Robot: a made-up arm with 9 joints. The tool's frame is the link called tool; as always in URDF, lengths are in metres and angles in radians. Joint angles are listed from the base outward. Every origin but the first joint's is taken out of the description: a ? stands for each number. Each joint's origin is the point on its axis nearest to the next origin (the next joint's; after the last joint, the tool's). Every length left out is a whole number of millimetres.
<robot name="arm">
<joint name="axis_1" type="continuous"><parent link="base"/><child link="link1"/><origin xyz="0.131 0.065 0.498" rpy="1.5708 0 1.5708"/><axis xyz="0 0 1"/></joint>
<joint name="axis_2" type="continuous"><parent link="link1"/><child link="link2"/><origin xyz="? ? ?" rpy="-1.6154 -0.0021 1.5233"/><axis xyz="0 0 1"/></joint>
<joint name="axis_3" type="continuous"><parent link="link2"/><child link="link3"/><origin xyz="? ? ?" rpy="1.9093 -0.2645 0.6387"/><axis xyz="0 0 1"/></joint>
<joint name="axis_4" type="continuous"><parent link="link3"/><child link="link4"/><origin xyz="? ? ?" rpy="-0.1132 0.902 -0.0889"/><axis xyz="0 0 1"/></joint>
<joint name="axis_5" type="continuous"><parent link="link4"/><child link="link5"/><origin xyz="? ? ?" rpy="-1.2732 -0.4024 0.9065"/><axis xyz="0 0 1"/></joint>
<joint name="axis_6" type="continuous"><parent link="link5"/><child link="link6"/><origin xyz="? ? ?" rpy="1.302 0.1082 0.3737"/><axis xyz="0 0 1"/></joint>
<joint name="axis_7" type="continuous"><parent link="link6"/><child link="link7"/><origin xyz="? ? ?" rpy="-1.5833 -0.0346 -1.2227"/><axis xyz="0 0 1"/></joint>
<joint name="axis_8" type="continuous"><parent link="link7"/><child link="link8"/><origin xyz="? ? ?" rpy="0.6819 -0.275 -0.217"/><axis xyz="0 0 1"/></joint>
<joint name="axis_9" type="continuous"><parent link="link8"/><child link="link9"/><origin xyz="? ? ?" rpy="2.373 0.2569 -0.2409"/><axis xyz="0 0 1"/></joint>
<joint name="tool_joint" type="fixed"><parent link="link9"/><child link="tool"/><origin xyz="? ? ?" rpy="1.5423 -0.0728 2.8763"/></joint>
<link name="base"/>
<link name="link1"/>
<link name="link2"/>
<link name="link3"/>
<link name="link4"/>
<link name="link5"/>
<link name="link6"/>
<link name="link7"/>
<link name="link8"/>
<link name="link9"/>
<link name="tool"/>
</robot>
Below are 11 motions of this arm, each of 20 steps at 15 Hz.
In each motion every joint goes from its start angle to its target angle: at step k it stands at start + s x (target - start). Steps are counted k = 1, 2, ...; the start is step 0. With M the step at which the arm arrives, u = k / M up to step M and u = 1 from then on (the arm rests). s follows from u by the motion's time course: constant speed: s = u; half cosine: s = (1 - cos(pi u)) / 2; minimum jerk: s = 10 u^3 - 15 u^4 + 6 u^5.
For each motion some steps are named. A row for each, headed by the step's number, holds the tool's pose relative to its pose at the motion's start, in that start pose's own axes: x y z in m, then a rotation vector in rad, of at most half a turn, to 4 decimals.
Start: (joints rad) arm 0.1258 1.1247 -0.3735 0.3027 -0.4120 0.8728 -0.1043 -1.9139 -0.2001
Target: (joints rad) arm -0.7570 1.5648 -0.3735 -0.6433 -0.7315 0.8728 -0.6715 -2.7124 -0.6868
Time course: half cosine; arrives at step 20
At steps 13, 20:
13: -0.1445 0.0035 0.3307 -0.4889 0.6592 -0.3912
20: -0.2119 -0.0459 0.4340 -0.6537 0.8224 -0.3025

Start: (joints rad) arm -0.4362 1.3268 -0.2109 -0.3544 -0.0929 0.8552 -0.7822 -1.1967 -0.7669
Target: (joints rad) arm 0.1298 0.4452 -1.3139 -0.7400 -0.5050 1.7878 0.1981 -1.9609 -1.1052
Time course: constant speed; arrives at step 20
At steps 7, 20:
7: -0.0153 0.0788 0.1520 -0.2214 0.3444 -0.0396
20: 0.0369 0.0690 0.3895 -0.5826 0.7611 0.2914

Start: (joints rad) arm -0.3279 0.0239 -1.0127 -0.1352 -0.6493 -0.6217 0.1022 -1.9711 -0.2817
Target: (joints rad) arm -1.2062 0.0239 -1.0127 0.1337 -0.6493 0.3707 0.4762 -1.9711 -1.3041
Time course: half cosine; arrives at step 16
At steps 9, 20:
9: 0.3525 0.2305 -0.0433 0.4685 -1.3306 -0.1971
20: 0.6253 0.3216 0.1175 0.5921 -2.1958 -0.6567

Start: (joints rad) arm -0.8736 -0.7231 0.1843 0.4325 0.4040 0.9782 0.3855 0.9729 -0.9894
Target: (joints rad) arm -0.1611 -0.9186 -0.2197 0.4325 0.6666 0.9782 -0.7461 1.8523 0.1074
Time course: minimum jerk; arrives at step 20
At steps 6, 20:
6: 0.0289 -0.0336 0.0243 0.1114 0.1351 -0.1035
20: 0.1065 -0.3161 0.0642 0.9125 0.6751 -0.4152

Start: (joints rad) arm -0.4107 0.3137 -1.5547 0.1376 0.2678 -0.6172 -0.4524 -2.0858 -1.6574
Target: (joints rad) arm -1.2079 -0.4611 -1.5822 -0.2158 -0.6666 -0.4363 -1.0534 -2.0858 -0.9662
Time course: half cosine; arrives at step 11
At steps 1, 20:
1: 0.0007 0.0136 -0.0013 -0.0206 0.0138 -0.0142
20: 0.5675 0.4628 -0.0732 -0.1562 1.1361 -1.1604

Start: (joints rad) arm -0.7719 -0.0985 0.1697 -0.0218 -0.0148 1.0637 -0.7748 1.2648 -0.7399
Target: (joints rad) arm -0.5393 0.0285 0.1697 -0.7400 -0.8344 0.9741 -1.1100 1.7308 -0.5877
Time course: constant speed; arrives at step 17
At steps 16, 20:
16: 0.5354 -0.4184 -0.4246 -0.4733 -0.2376 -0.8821
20: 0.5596 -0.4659 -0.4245 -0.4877 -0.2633 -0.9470

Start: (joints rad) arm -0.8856 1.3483 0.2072 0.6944 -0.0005 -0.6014 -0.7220 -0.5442 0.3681
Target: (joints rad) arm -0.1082 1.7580 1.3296 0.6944 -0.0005 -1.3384 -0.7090 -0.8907 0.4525
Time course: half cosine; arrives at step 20
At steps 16, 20:
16: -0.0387 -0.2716 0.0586 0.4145 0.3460 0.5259
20: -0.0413 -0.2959 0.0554 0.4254 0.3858 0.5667

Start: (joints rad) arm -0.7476 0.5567 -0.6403 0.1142 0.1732 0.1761 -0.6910 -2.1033 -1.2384
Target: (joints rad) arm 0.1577 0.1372 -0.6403 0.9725 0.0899 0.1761 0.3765 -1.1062 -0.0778
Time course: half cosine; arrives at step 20
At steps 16, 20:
16: 0.0349 0.0901 -0.3034 1.3385 -0.4494 0.6576
20: 0.0453 0.1217 -0.3172 1.4919 -0.5239 0.8027

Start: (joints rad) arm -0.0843 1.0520 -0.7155 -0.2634 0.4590 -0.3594 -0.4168 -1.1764 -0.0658
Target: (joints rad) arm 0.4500 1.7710 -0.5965 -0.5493 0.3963 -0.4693 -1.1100 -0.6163 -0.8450
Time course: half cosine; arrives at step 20
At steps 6, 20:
6: -0.0335 0.0042 0.0962 0.1776 -0.0670 0.0872
20: -0.0169 -0.2067 0.3741 1.0770 -0.4366 0.0877

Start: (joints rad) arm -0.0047 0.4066 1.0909 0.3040 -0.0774 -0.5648 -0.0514 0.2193 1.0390
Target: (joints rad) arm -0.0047 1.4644 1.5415 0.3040 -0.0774 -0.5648 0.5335 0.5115 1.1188
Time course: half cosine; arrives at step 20
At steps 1, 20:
1: 0.0000 -0.0014 -0.0025 -0.0069 -0.0063 0.0029
20: 0.0987 -0.3364 -0.1381 -1.1778 -0.7420 0.6069

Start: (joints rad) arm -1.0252 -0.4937 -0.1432 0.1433 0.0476 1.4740 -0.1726 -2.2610 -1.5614
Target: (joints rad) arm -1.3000 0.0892 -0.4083 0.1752 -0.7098 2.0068 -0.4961 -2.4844 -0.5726
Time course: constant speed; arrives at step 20
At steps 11, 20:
11: 0.0859 -0.2913 0.1720 -0.7168 0.8744 0.5363
20: 0.3264 -0.4211 0.3450 -1.4135 1.5060 0.8023

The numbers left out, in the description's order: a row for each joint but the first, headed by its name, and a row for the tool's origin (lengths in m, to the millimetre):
axis_2: -0.103 -0.002 0
axis_3: -0.18 -0.141 0
axis_4: -0.025 0.082 0
axis_5: 0.04 0.027 0
axis_6: 0.091 -0.091 0
axis_7: -0.339 -0.222 0
axis_8: 0.346 -0.069 0
axis_9: -0.01 -0.054 0
tool: 0 -0.004 0

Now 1 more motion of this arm.
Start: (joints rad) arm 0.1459 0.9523 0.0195 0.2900 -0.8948 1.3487 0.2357 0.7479 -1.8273
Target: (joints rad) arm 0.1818 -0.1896 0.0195 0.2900 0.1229 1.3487 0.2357 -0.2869 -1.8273
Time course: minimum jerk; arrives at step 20
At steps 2, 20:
2: 0.0033 -0.0020 0.0041 -0.0016 -0.0024 -0.0055
20: -0.0275 -0.0989 0.3723 -0.4931 -0.2220 -0.6996

